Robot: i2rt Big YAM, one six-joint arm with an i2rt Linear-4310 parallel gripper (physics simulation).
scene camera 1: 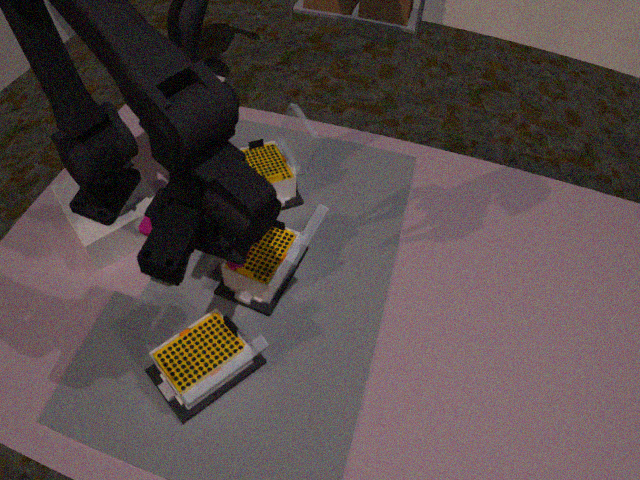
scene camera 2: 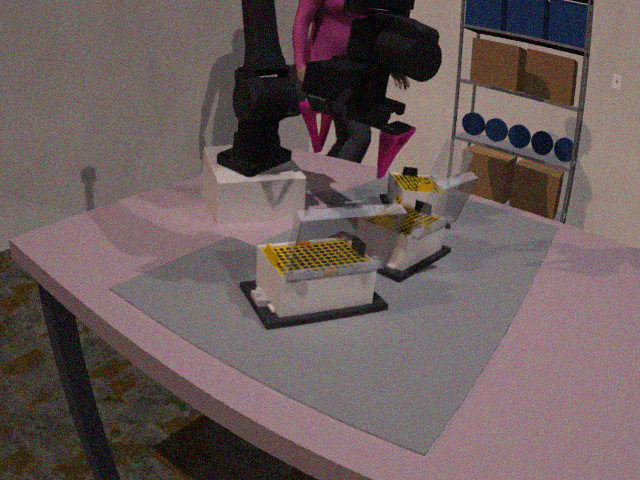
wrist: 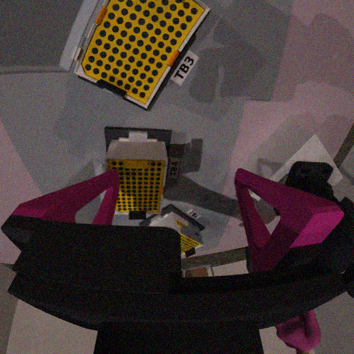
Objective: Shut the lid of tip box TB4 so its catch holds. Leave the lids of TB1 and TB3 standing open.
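Frame: origin at the arm's base, x ahead, y left, z up, level; millimetres.
Seen in the pictures: gripper, between the fingertips: (scene camera 1: 201, 255) (scene camera 2: 348, 164); arm's base, origin of its link: (scene camera 1: 106, 193) (scene camera 2: 253, 160).
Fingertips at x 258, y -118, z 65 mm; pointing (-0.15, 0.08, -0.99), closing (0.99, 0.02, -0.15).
Pixels of each thing's top centre, then the offset from my fingertips to it. Level surfaces: height alone.
- Tip box TB4, centre of its top: (scene camera 2: 398, 212) (scene camera 1: 254, 244) 83 mm down, 36 mm ahead, 102 mm left
- TB1, centre of its top: (scene camera 2: 418, 175) (scene camera 1: 264, 157) 75 mm down, 18 mm back, 305 mm left
- grey mat, height of its surface: 149 mm down
- pink table, height of its surface: 152 mm down
Tip box TB4 (scene camera 1: 266, 258) (scene camera 2: 421, 245) (wrist: 137, 185), white with a yellow tip rack, is the middle box; its clear lid (scene camera 1: 312, 224) (scene camera 2: 460, 198) stands open. TB3 (scene camera 1: 199, 353) (scene camera 2: 325, 294) (wrist: 142, 45) is nearest the scene cameras, with its lid (scene camera 2: 351, 212) (wrist: 75, 45) open. TB1 (scene camera 1: 268, 162) (scene camera 2: 413, 186) (wrist: 187, 241) is farthest, with its lid (scene camera 1: 302, 119) raised. My gripper (scene camera 1: 190, 245) (scene camera 2: 349, 164) (wrist: 176, 174) is open and empty above the boxes' level. In the wrist view, one fingertip overlaps TB4's left edge; the other is well right of it.
The boxes' dark bases rest on a grey mat (scene camera 1: 356, 206) (scene camera 2: 413, 372) on the pink table (scene camera 1: 491, 335) (scene camera 2: 578, 361). The arm's white pedestal (scene camera 1: 85, 227) (scene camera 2: 258, 198) stands at the side. A person in pink (scene camera 2: 328, 38) and a shelf rack (scene camera 2: 584, 77) are beyond the table.
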